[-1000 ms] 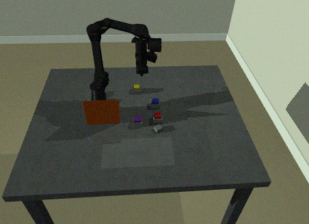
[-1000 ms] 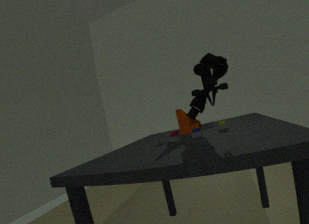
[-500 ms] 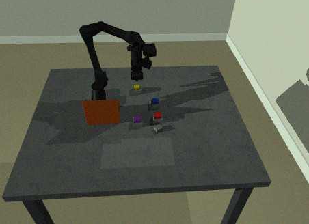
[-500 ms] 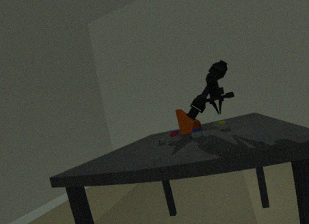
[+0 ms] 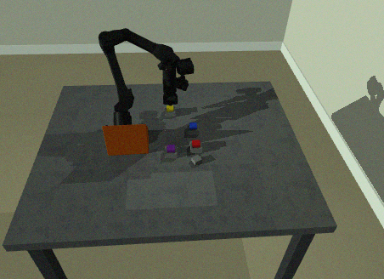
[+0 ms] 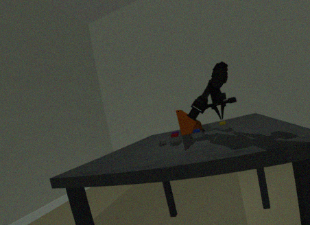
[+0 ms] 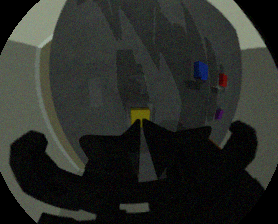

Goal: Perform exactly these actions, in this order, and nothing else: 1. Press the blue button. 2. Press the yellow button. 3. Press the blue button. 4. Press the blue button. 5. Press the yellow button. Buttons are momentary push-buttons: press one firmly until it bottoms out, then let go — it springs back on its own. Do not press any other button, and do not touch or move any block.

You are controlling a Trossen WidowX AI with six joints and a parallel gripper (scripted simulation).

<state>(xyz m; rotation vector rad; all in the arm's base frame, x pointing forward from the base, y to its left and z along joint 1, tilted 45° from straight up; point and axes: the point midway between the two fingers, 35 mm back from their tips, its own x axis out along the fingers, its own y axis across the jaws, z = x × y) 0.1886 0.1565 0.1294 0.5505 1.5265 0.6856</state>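
My gripper tip is 20 mm above the yellow button. From my gripper tip the other things lie so: red button: 110 mm ahead, 240 mm to the right, 20 mm below; then purple button: 10 mm ahead, 270 mm to the right, 20 mm below; then blue button: 100 mm ahead, 120 mm to the right, 20 mm below.
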